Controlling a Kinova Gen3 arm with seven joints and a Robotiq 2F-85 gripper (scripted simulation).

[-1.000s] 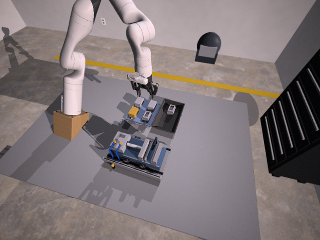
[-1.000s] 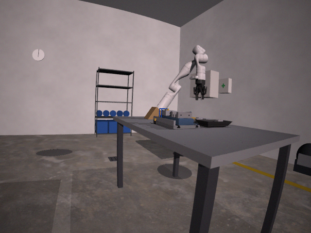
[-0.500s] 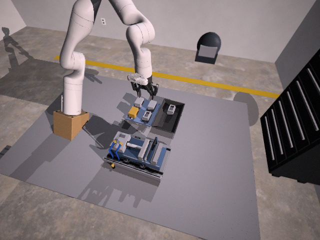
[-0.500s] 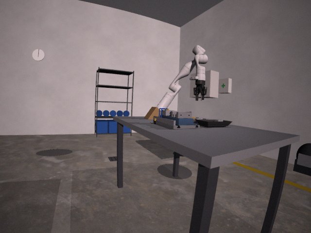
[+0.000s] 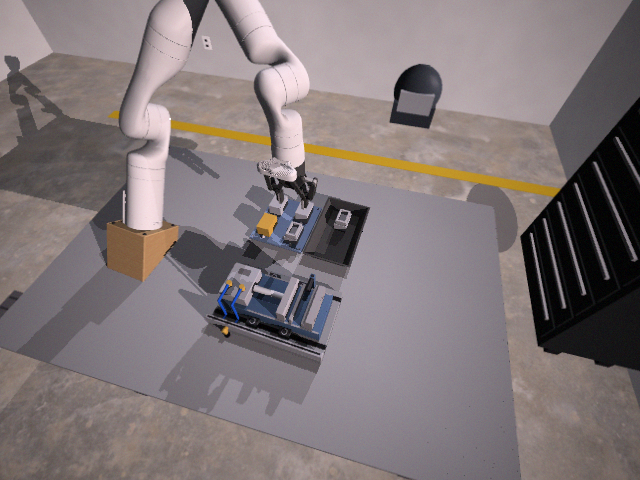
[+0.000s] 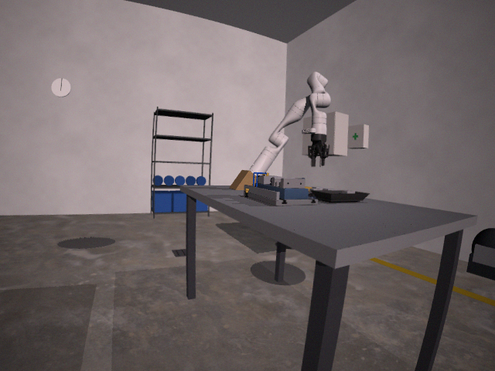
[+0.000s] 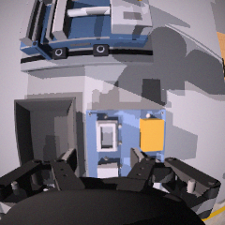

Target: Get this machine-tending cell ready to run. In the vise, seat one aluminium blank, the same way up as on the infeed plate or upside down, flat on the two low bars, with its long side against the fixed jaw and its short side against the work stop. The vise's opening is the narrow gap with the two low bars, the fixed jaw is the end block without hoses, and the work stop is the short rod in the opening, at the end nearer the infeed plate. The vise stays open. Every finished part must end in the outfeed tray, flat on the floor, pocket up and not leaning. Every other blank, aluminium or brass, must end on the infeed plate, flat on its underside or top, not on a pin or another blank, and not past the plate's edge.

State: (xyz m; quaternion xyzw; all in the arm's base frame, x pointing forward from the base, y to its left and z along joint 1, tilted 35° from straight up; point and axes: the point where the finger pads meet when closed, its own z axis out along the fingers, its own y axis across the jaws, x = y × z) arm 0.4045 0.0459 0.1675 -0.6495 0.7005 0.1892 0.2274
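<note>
The brass blank lies 90 mm behind my hand, 10 mm to the left of it and 140 mm below it. From my hand the other things lie so: vise rail: 30 mm ahead, 330 mm to the right, 130 mm below; hose block: 60 mm behind, 230 mm to the right, 90 mm below; vise: 30 mm ahead, 240 mm to the right, 120 mm below.
</note>
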